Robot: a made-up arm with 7 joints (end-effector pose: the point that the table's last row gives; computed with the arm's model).
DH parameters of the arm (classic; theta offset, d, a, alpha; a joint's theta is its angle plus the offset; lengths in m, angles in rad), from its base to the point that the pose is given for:
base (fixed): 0 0.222 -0.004 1.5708
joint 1: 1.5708 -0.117 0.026 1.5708
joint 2: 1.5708 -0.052 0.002 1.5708
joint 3: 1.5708 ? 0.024 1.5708
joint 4: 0 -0.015 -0.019 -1.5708
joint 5: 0 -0.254 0.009 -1.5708
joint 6: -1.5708 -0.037 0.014 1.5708
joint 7: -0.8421 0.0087 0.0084 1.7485
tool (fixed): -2.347 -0.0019 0 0
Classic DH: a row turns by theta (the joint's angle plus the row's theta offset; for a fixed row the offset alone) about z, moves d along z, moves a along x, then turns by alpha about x.
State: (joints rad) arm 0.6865 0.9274 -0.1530 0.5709 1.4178 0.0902 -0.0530
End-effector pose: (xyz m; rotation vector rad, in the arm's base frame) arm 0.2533 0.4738 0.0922 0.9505 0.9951 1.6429
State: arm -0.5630 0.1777 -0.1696 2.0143 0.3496 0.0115 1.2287
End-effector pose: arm 0.0602 0.0933 -0.0129 0.8364 -0.6637 0.1552
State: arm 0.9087 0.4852 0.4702 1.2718 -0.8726 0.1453 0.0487
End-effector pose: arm 0.3138 0.3790 0.1777 -1.9530 -0.0485 -2.2344
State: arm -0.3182 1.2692 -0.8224 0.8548 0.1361 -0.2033 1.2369
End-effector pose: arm -0.0219 0.4962 -0.0370 1.8549 -0.0781 -1.3813
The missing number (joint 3, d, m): -0.276
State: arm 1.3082 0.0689 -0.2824 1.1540 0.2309 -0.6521 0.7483
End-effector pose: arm 0.4003 0.0548 0.2875 0.4510 -1.7621 1.4455
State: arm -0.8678 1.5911 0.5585 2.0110 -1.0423 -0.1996 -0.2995
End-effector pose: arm 0.2339 0.3424 0.1962 -1.2514 2.2183 -0.7125
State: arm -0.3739 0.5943 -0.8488 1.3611 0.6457 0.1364 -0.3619
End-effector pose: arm -0.0366 0.1230 -0.1417 2.1687 0.3945 0.1536
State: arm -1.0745 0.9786 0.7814 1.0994 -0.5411 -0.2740 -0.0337
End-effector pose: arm -0.0364 0.5443 0.0760 -2.8269 0.5493 -0.2720
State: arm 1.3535 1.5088 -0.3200 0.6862 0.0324 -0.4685 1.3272
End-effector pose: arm 0.0841 0.5901 0.2951 2.5874 -0.8004 1.0296
